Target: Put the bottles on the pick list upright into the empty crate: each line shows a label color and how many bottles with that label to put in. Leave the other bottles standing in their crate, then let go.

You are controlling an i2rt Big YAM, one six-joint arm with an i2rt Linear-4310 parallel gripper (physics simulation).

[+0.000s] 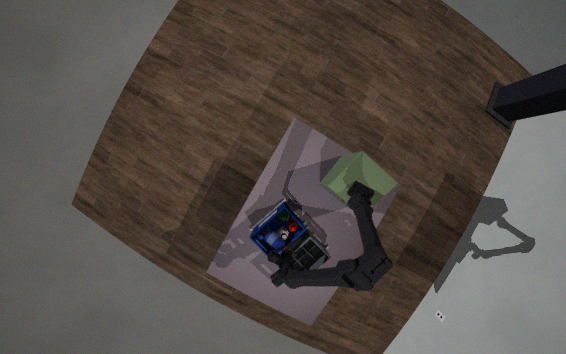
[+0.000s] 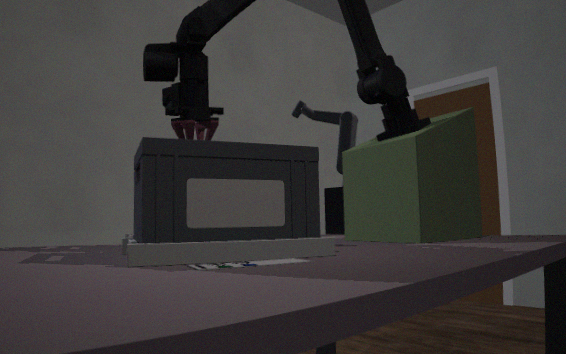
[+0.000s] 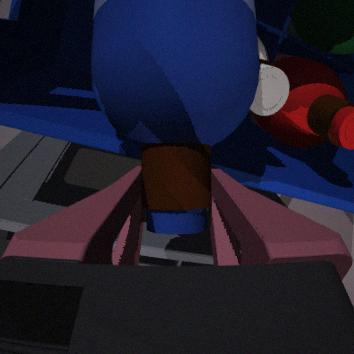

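Seen in the pictures: gripper, fingertip midpoint: [image 1: 285,248] [image 3: 175,176]; arm's base, link origin: [image 1: 360,192] [image 2: 404,132].
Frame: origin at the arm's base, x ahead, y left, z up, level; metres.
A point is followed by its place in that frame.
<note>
A blue bottle [image 1: 272,239] {z -0.081, x 0.460, y -0.292 m} [image 3: 175,75] {z -0.060, x 0.477, y -0.248 m} with a brown neck and blue cap is upright within the blue crate [image 1: 267,220] {z -0.131, x 0.387, y -0.364 m} [image 3: 50,122] {z -0.094, x 0.532, y -0.229 m}; whether its base touches the floor is hidden. My gripper [image 1: 282,251] {z -0.083, x 0.477, y -0.200 m} [image 2: 195,137] [image 3: 175,176] {z -0.083, x 0.477, y -0.200 m} is shut on its neck, just above crate-rim height. Beside it in that crate are a white-capped bottle [image 1: 284,235] {z -0.104, x 0.415, y -0.237 m} [image 3: 272,90] {z -0.103, x 0.422, y -0.233 m}, a red bottle [image 1: 292,227] {z -0.107, x 0.352, y -0.218 m} [image 3: 300,125] {z -0.144, x 0.378, y -0.199 m} and a green bottle [image 1: 284,216] {z -0.108, x 0.315, y -0.289 m} [image 3: 325,25] {z -0.157, x 0.357, y -0.270 m}. The grey crate [image 1: 320,245] {z -0.168, x 0.394, y 0.006 m} [image 2: 160,200] {z -0.181, x 0.649, y -0.008 m} [image 3: 25,195] {z -0.122, x 0.570, y -0.177 m} has dark compartments; my arm partly covers it. The pick list [image 2: 275,262] {z -0.268, x 0.531, y 0.094 m} is unreadable, with green and blue marks.
The grey crate stands against the blue crate. A pale bar [image 2: 230,251] {z -0.254, x 0.563, y 0.035 m} runs along its foot. A green sloped block [image 1: 380,177] {z 0.049, x -0.111, y 0.039 m} [image 2: 380,190] {z -0.147, x 0.080, y -0.028 m} carries the arm's base. The purple-grey table's edge [image 2: 350,310] {z -0.278, x 0.661, y 0.319 m} lies in front.
</note>
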